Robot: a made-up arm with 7 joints.
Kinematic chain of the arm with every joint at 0, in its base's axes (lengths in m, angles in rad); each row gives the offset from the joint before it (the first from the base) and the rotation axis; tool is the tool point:
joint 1: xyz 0 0 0.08 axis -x
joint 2: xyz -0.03 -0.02 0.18 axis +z
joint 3: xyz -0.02 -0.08 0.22 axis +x
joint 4: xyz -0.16 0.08 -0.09 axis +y
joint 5: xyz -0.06 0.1 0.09 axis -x
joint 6: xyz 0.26 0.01 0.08 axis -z
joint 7: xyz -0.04 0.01 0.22 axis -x
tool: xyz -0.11 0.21 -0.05
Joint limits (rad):
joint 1: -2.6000..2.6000
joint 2: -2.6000..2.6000
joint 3: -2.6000..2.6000
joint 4: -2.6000..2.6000
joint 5: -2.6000..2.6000
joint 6: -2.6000..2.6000
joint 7: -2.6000..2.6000
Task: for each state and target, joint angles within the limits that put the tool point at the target. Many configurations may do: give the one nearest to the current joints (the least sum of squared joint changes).
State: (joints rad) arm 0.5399 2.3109 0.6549 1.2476 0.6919 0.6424 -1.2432
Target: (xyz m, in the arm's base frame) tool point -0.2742 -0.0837 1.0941
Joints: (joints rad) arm 0.2311 2.4636 1.1812 1.3141 1.0661 0.7045 -1.2581
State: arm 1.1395 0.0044 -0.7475 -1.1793 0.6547 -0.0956 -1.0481
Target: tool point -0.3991 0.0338 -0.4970
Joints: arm 1.7413 -0.3201 -0.6255 -1.2363 0.6329 -0.0068 -1.2013
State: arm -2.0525 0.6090 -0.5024 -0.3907 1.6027 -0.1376 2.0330
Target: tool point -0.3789 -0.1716 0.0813
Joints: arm -1.9256 0.6121 -0.8908 -0.5450 1.8199 -0.0437 2.3618
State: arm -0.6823 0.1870 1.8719 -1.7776 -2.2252 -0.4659 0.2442
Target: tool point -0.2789 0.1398 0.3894
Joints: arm 0.0034 -0.2569 1.8122 -1.8976 -2.0614 -0.3588 -0.0523
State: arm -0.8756 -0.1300 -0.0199 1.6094 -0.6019 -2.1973 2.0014
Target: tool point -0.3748 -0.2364 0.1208
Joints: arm -0.2633 -0.3791 -0.7284 2.0218 -0.8146 -1.7975 1.6447
